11 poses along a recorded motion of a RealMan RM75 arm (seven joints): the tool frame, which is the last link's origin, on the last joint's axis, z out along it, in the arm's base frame.
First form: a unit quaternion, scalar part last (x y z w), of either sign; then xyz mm.
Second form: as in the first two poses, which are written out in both.
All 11 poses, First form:
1: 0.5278, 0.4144, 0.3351, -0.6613, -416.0, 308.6, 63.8
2: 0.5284, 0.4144, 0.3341, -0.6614, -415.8, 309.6, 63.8
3: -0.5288, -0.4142, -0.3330, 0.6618, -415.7, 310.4, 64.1
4: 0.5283, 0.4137, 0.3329, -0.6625, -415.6, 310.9, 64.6
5: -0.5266, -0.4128, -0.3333, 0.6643, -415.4, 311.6, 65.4
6: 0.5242, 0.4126, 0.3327, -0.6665, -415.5, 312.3, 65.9
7: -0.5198, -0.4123, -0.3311, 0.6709, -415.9, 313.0, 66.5
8: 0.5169, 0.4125, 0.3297, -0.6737, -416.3, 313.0, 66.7
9: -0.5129, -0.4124, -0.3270, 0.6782, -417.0, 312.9, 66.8
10: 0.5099, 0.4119, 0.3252, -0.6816, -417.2, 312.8, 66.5
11: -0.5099, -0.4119, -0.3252, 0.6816, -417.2, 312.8, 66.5
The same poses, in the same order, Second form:
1: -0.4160, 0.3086, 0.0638, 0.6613, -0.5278, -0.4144, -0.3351
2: -0.4158, 0.3096, 0.0638, 0.6614, -0.5284, -0.4144, -0.3341
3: -0.4157, 0.3104, 0.0641, 0.6618, -0.5288, -0.4142, -0.3330
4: -0.4156, 0.3109, 0.0646, 0.6625, -0.5283, -0.4137, -0.3329
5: -0.4154, 0.3116, 0.0654, 0.6643, -0.5266, -0.4128, -0.3333
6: -0.4155, 0.3123, 0.0659, 0.6665, -0.5242, -0.4126, -0.3327
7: -0.4159, 0.3130, 0.0665, 0.6709, -0.5198, -0.4123, -0.3311
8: -0.4163, 0.3130, 0.0667, 0.6737, -0.5169, -0.4125, -0.3297
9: -0.4170, 0.3129, 0.0668, 0.6782, -0.5129, -0.4124, -0.3270
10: -0.4172, 0.3128, 0.0665, 0.6816, -0.5099, -0.4119, -0.3252
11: -0.4172, 0.3128, 0.0665, 0.6816, -0.5099, -0.4119, -0.3252
